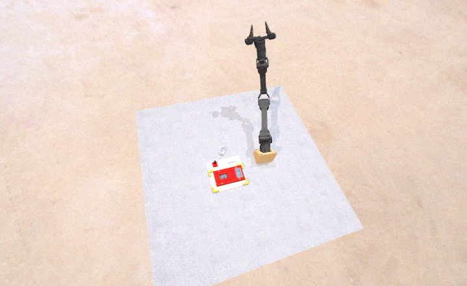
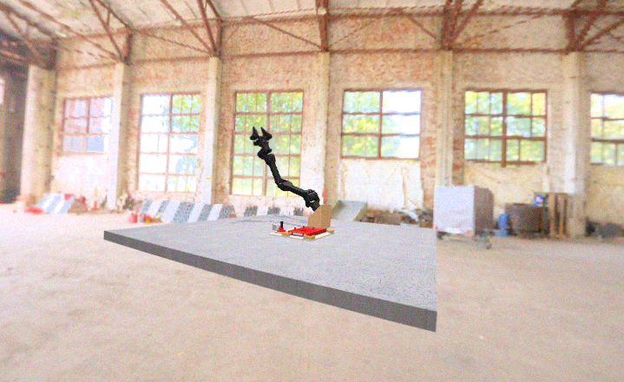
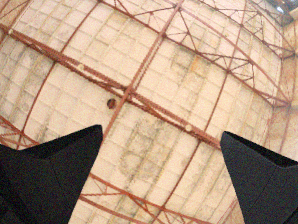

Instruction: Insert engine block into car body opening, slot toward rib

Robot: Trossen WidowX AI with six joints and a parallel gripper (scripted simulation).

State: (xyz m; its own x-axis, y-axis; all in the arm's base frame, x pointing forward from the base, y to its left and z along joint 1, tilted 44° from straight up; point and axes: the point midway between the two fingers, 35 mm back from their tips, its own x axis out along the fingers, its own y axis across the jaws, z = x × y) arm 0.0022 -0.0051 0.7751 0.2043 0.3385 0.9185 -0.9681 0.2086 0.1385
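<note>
The engine block is 66 cm below my gripper tip, 45 cm to the left of it and 31 cm ahead of it. From my gripper tip the other things lie so: black post (64 cm below, 54 cm to the left, 39 cm ahead).
</note>
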